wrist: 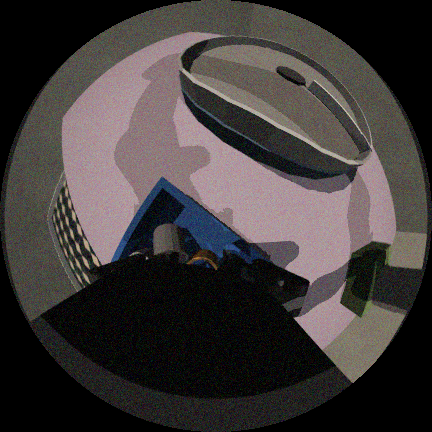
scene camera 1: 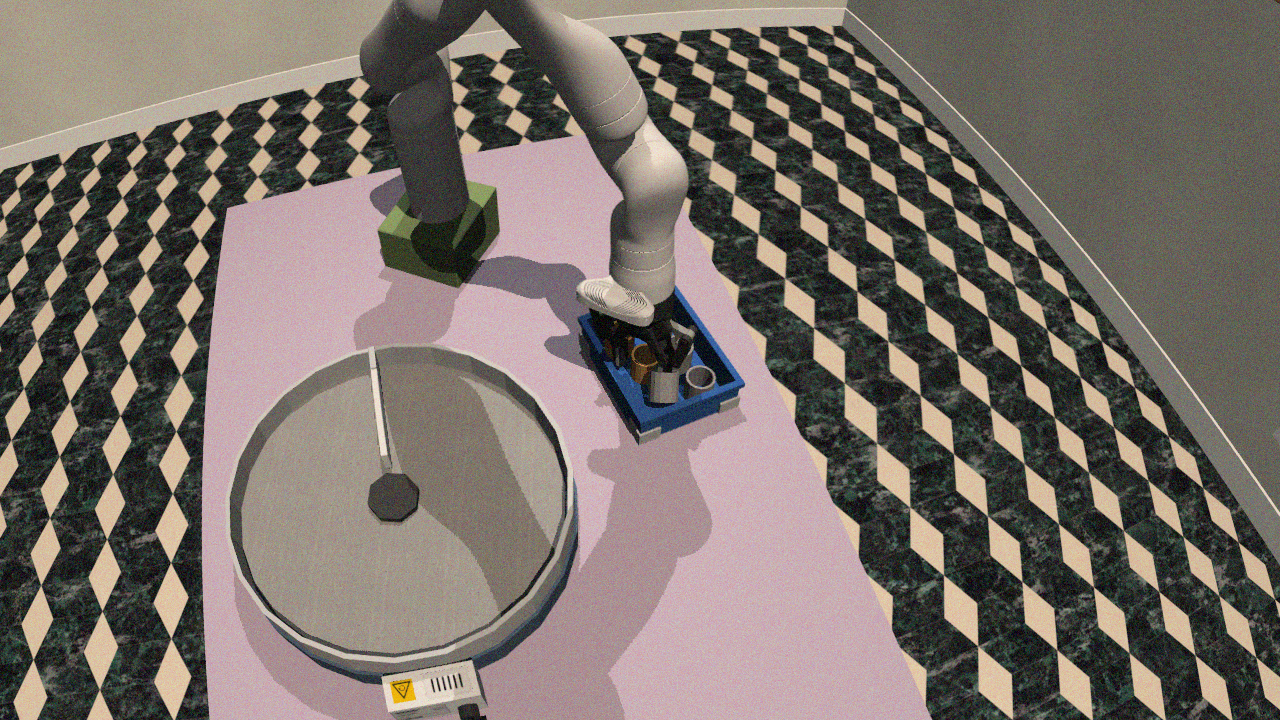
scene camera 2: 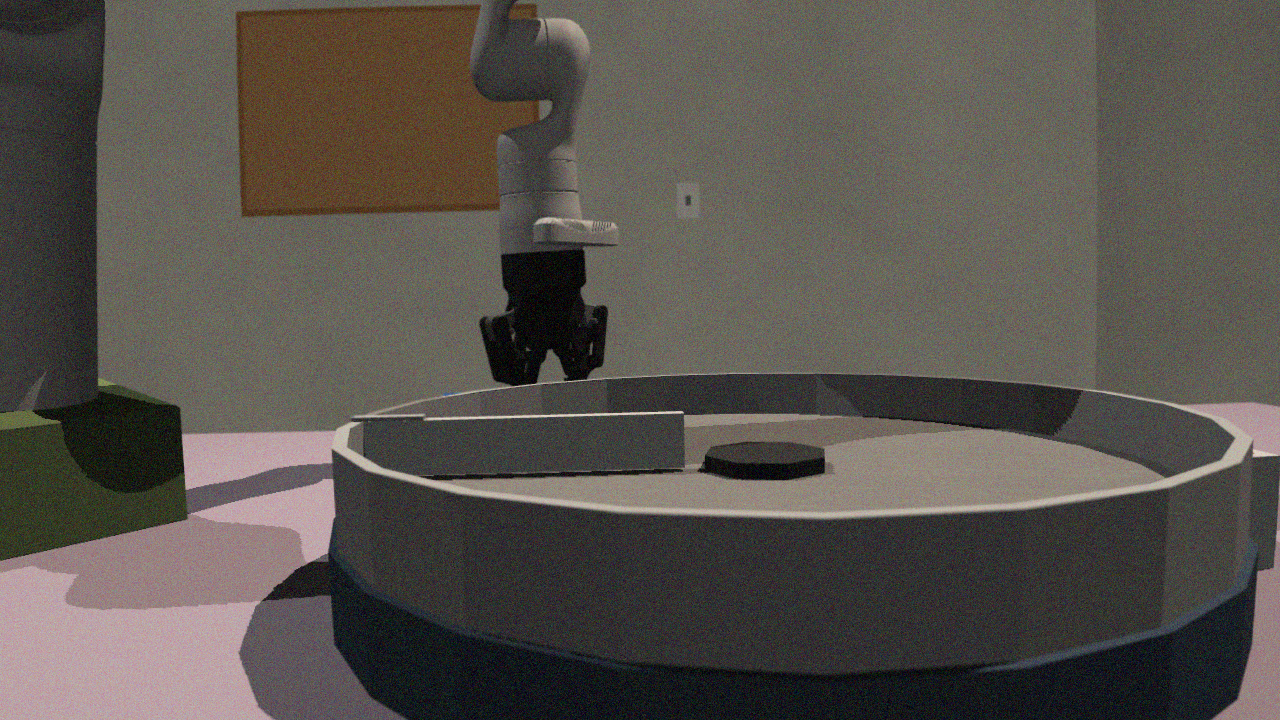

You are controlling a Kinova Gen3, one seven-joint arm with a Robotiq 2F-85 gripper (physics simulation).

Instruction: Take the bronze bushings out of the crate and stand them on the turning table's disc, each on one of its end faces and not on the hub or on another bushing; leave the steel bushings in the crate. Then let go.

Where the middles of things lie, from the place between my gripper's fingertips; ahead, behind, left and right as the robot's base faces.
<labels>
Now: hand 2 cm past the blue crate point(scene camera 1: 647, 420) and 2 cm to the right of it.
</labels>
